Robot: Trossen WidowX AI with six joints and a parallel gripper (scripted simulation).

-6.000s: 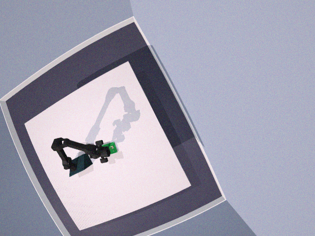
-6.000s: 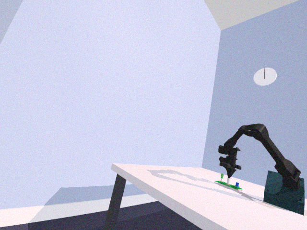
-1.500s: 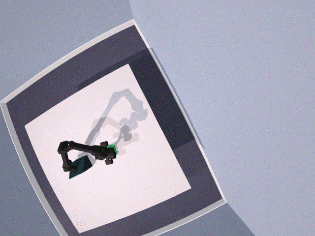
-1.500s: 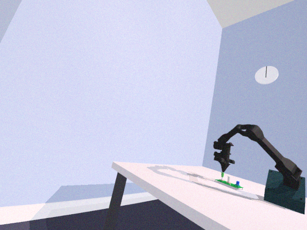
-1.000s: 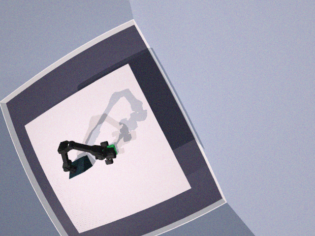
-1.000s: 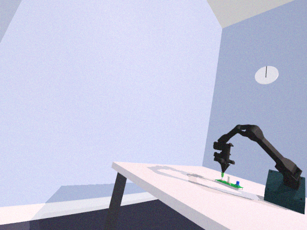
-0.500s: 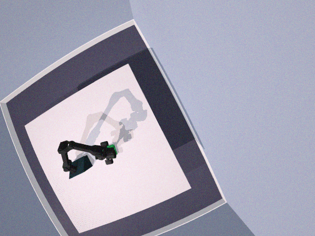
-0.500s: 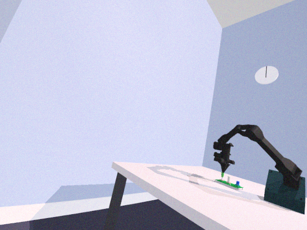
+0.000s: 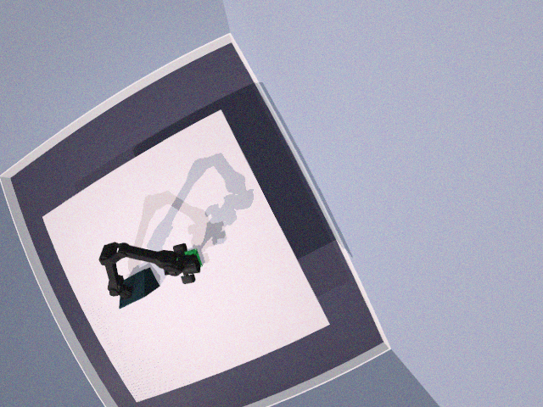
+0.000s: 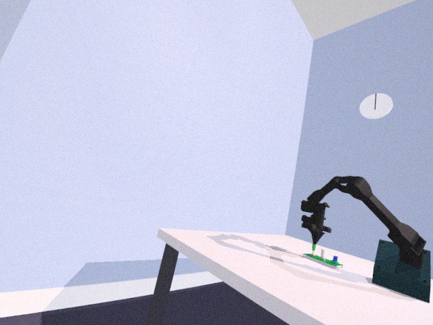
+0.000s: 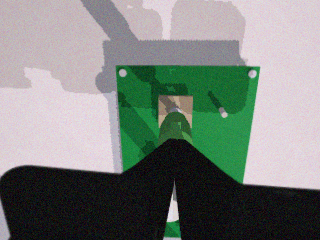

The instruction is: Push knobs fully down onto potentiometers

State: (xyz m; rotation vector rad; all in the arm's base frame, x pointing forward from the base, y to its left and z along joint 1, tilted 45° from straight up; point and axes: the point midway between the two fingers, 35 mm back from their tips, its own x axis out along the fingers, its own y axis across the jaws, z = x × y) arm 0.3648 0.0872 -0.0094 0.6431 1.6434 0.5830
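The white knob is 5 cm behind my gripper tip, 1 cm to the left of it and 2 cm below it. The rest, counted from my gripper tip: green knob: 1 cm below.
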